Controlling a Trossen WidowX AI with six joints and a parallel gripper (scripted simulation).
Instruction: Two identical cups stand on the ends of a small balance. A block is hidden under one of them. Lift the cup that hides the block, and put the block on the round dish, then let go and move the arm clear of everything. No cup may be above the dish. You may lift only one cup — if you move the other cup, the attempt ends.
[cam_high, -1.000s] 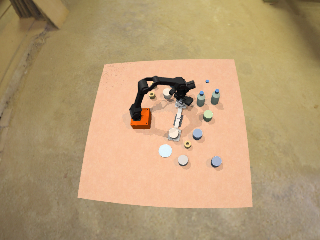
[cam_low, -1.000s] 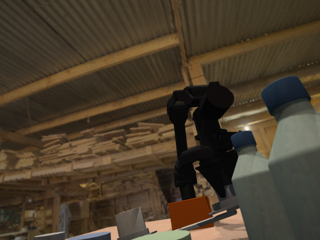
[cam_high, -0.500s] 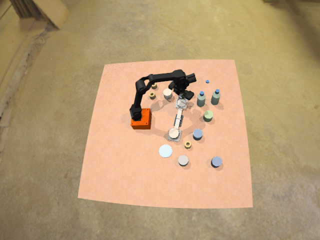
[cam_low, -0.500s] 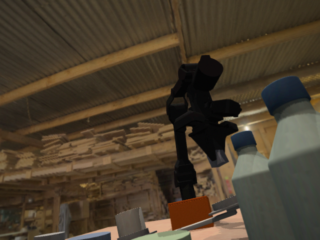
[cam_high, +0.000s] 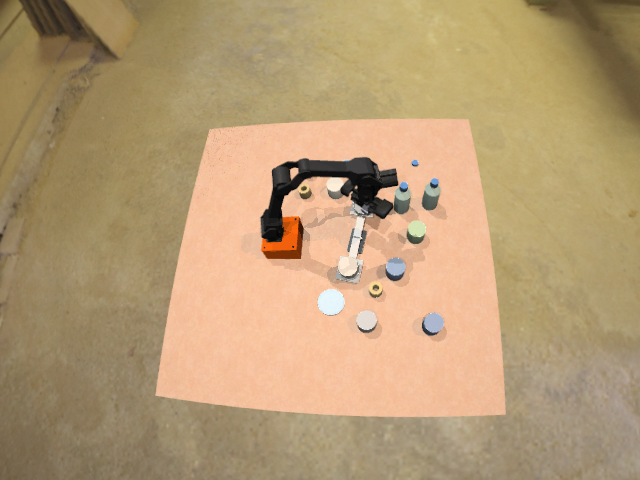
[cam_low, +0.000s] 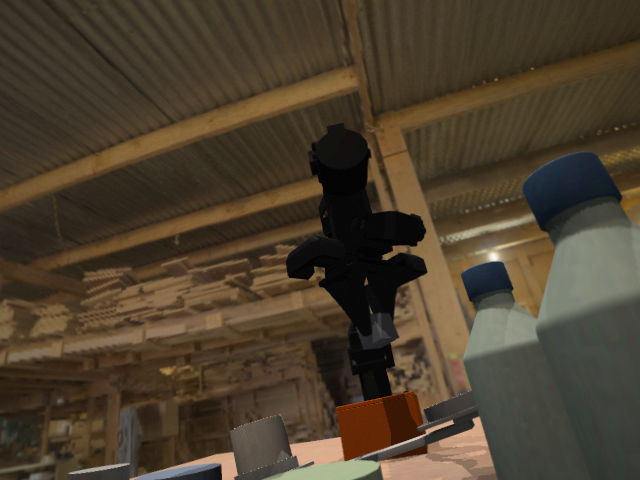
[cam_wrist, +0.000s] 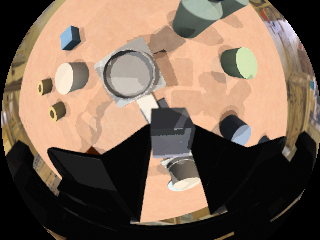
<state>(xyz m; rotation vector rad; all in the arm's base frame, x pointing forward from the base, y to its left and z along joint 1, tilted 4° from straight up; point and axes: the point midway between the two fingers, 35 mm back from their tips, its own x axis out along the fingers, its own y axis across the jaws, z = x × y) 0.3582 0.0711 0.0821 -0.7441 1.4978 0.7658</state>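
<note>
Right now the pale blue round dish is 130 mm behind my gripper tip, 310 mm to the right of it and 160 mm below it. From my gripper tip the other things lie so: green cylinder: 180 mm ahead, 40 mm to the right, 120 mm below; cream cup: 130 mm behind, 190 mm to the left, 120 mm below; small grey block: right at my gripper tip.
</note>
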